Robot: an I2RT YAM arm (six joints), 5 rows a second.
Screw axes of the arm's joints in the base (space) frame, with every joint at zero. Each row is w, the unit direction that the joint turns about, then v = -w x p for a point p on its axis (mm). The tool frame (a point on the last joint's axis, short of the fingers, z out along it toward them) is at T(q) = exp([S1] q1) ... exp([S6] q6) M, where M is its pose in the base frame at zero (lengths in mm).
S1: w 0 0 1 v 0.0 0.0 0.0
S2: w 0 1 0 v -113.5 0.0 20.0
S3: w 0 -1 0 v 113.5 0.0 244.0
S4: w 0 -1 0 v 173.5 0.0 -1.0
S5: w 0 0 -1 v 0.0 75.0 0.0
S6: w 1 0 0 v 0.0 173.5 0.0
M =
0 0 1 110.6
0 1 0 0.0
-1 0 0 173.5
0 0 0 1
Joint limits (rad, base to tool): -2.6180..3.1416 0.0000..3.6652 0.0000..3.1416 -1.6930..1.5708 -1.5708..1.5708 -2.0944..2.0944
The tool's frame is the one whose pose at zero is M.
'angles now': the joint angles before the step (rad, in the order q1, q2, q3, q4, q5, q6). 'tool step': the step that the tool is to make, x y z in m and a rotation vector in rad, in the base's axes. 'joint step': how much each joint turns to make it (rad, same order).
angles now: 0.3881, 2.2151, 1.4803, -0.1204, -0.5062, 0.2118
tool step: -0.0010, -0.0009, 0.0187, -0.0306, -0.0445, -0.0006
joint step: 0.0014, -0.0409, 0.0117, -0.0381, 0.0352, -0.0322
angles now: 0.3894, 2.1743, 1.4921, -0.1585, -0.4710, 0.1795
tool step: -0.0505, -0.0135, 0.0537, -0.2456, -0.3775, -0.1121
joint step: 0.0462, -0.3005, -0.2756, 0.1750, 0.3704, -0.1774
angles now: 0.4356, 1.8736, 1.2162, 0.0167, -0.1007, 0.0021
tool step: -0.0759, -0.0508, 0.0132, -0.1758, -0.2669, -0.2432
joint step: -0.0057, -0.3536, -0.4216, 0.2461, 0.3445, -0.1063
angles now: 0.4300, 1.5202, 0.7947, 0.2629, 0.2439, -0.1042
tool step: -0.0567, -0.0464, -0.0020, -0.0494, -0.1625, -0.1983
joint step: -0.0487, -0.2788, -0.2941, 0.1608, 0.1800, -0.0468
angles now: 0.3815, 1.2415, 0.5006, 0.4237, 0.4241, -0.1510
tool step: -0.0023, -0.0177, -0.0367, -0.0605, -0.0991, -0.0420
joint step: -0.0620, 0.1280, -0.1571, 0.3996, 0.0041, -0.1020
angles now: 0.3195, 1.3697, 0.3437, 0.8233, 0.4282, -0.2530
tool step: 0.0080, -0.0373, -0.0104, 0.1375, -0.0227, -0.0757
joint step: -0.1677, 0.0565, -0.0253, 0.0940, -0.1152, 0.1158
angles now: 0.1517, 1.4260, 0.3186, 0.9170, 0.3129, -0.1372
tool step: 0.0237, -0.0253, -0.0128, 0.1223, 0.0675, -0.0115
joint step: -0.1224, 0.1196, 0.0779, -0.0394, -0.1371, 0.1022
